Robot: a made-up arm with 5 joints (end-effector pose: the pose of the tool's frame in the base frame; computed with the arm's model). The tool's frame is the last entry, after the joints.
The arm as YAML. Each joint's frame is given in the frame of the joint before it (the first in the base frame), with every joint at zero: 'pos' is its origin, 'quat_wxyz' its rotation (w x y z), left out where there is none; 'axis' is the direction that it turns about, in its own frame. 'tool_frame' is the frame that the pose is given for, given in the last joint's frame.
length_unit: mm
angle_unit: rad
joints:
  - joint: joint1
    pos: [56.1, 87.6, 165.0]
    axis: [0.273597, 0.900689, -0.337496]
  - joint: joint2
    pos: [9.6, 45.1, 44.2]
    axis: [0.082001, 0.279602, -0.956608]
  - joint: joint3
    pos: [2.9, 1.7, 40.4]
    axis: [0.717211, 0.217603, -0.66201]
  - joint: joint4
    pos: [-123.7, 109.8, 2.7]
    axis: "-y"
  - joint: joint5
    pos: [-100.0, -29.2, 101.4]
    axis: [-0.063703, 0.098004, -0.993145]
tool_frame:
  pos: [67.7, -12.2, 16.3]
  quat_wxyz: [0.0, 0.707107, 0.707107, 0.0]
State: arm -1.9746 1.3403 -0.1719 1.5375 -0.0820
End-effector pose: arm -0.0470 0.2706 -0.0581 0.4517 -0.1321 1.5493
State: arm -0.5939 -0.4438 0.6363 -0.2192 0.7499
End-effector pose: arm -0.1766 0.0949 0.2882 -2.5348 -1.6713 -0.2047
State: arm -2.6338 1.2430 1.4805 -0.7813 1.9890
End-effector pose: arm -0.0815 -0.0466 -0.0728 -1.5348 -1.1138 0.1062
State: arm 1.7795 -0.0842 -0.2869 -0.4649 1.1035
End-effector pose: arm 0.2658 -0.0018 0.2897 -1.2065 -0.1906 1.8811
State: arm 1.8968 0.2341 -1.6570 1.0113 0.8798
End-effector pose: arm 0.1206 -0.1104 0.3143 -1.8999 -1.5237 0.1273
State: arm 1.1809 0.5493 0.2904 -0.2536 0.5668
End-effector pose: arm 0.2783 0.0952 0.3312 -1.7678 0.4165 1.2415
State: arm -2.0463 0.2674 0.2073 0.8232 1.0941
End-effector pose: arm 0.0051 0.0264 -0.1256 0.7456 0.8564 2.5273
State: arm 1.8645 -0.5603 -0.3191 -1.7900 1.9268
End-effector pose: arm 0.2533 0.0406 0.1555 -0.0560 -0.8388 3.0247
